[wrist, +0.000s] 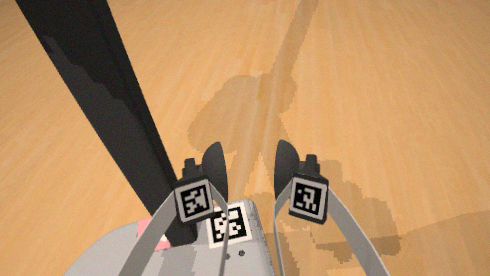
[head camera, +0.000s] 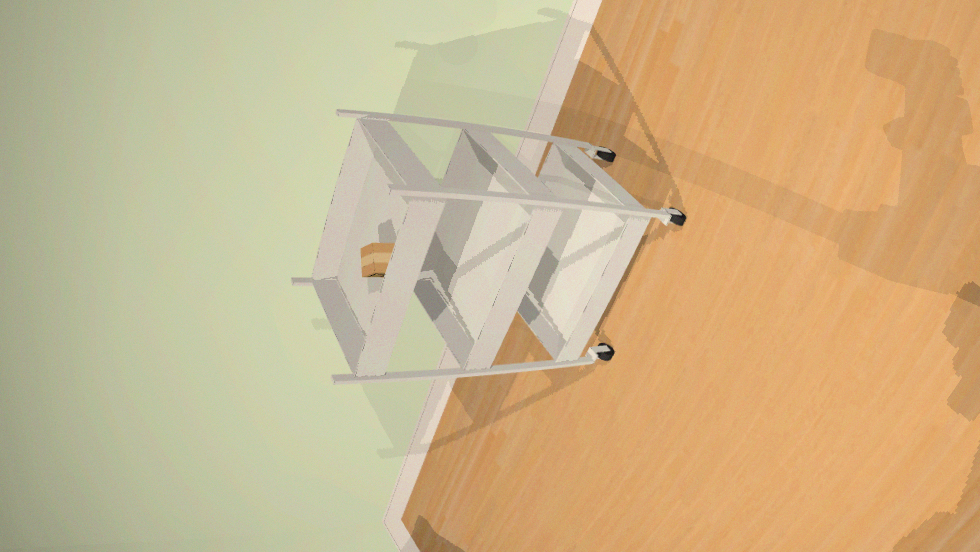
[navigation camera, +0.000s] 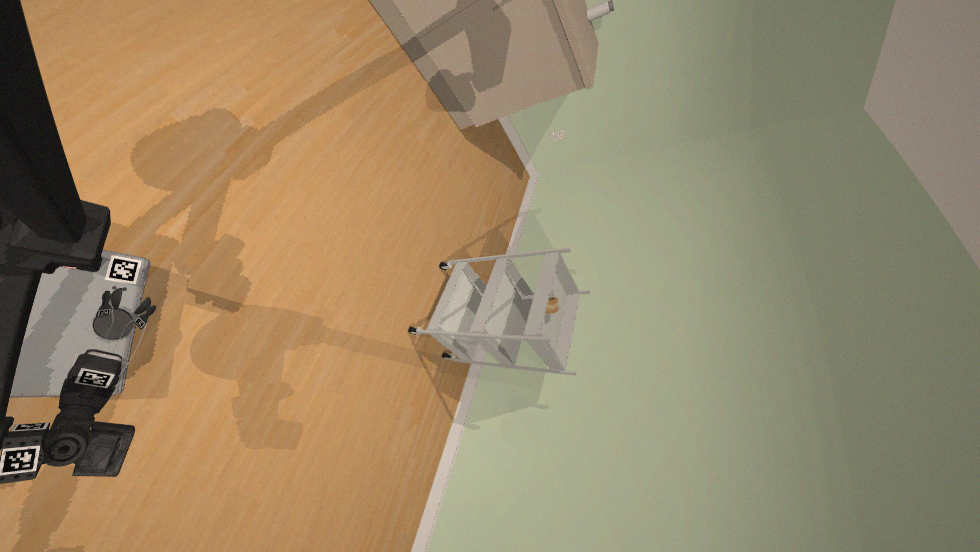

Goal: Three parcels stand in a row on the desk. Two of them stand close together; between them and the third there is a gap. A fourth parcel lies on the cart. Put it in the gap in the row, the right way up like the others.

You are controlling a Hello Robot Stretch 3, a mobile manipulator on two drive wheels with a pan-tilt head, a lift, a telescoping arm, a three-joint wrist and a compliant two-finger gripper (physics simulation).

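Places are measured from the robot's base along level axes (x right, y down, z ahead), in centimetres.
Where they show: gripper, fingertip midpoint: (wrist: 250, 161) (navigation camera: 134, 294).
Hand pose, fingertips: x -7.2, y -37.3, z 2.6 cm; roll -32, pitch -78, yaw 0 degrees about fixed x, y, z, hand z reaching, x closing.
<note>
After its pixels a point has its place.
A small brown parcel with a lighter band (head camera: 375, 259) @(x -20.8, y -71.6, z 124.6 cm) (navigation camera: 551, 305) @(x -21.0, y -71.3, z 124.5 cm) lies on the top tray of the white three-tier cart (head camera: 404, 274) @(x -22.1, y -69.1, z 116.7 cm) (navigation camera: 545, 348) @(x -2.9, y -72.3, z 117.7 cm); the tray's front wall hides part of it in the head camera view. The cart stands by the green wall. My gripper (wrist: 250, 161) @(x -7.2, y -37.3, z 2.6 cm) (navigation camera: 131, 305) @(x -7.2, y -37.3, z 2.6 cm) is open, with bare floor showing between its fingertips. It hangs over my own base, well away from the cart. The desk and the three parcels in a row do not show in these views.
A beige cabinet (navigation camera: 521, 61) @(x -144.7, y -60.9, z 107.5 cm) stands near the room corner, beyond the cart, with a light cylinder (navigation camera: 600, 10) @(x -185.5, y -99.1, z 128.0 cm) on it. My dark mast (wrist: 110, 115) @(x -11.6, y -40.1, z -6.7 cm) (navigation camera: 34, 123) @(x -13.4, y -99.7, z -4.7 cm) rises beside the gripper. Wooden floor (navigation camera: 329, 226) @(x -45.9, y -0.1, z 59.4 cm) lies between my base (navigation camera: 61, 329) @(x 2.2, y -16.0, z -8.3 cm) and the cart.
</note>
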